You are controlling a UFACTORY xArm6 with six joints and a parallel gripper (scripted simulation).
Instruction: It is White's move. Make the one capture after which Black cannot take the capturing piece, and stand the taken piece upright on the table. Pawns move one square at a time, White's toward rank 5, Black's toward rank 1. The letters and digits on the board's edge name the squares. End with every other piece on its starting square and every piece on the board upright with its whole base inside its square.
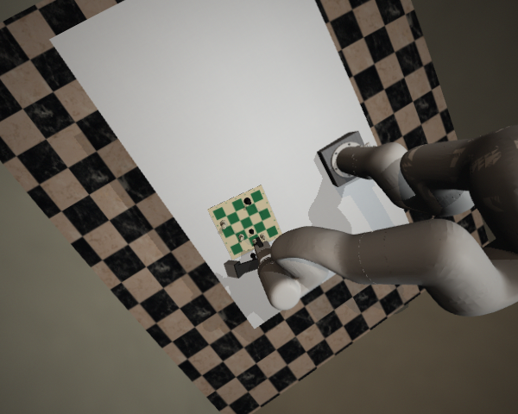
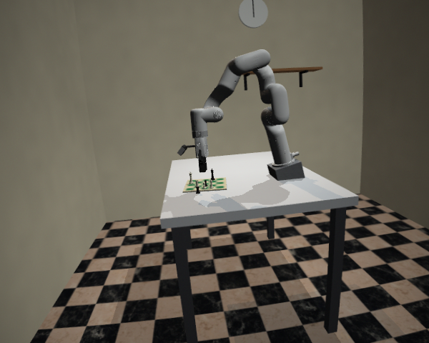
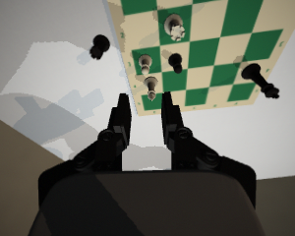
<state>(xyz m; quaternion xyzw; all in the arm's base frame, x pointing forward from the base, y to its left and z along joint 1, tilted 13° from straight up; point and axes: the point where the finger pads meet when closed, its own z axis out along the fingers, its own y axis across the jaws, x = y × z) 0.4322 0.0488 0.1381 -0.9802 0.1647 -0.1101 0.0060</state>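
My gripper is now 10 cm above the white pawn. Round my hand: white piece 5 cm ahead, 13 cm to the right, 8 cm below; green-and-cream chessboard 2 cm behind, 8 cm to the right, 11 cm below; black pawn 1 cm behind, 4 cm to the right, 10 cm below.
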